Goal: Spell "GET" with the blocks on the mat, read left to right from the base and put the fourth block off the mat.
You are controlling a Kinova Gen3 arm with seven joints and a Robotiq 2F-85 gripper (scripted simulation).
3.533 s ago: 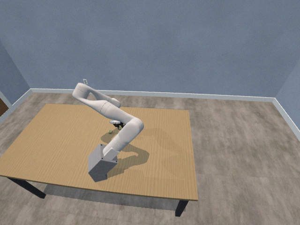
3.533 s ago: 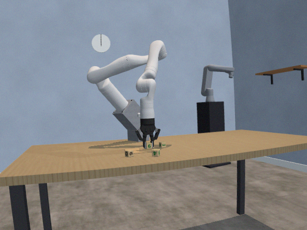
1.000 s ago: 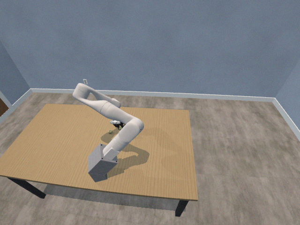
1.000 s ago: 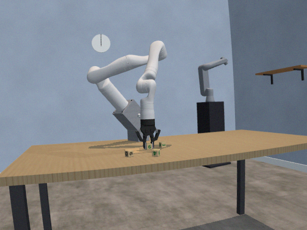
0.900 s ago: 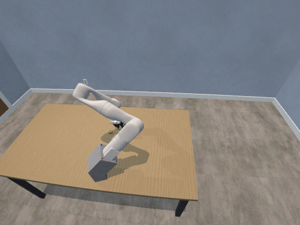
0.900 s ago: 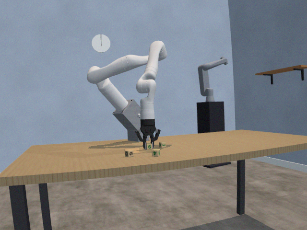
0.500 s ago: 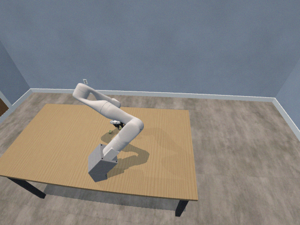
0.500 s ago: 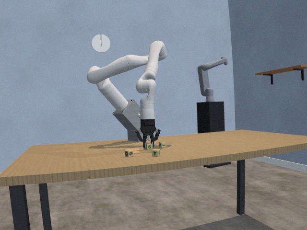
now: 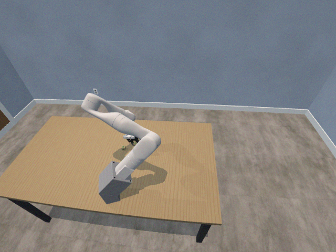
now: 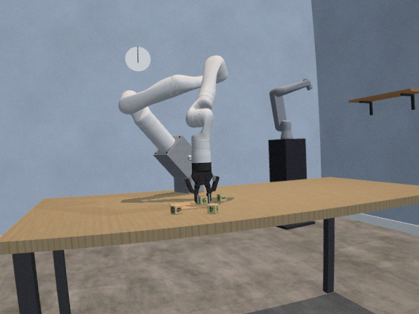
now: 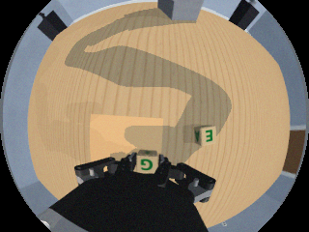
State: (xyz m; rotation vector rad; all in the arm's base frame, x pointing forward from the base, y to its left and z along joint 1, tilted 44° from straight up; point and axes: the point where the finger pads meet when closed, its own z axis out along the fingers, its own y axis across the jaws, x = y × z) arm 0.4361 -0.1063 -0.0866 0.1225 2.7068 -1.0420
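The G block lies right at my hand. Round my hand: T block: 10 cm ahead, 15 cm to the right, 1 cm below; then mat: 1 cm behind, 5 cm to the right, 2 cm below.
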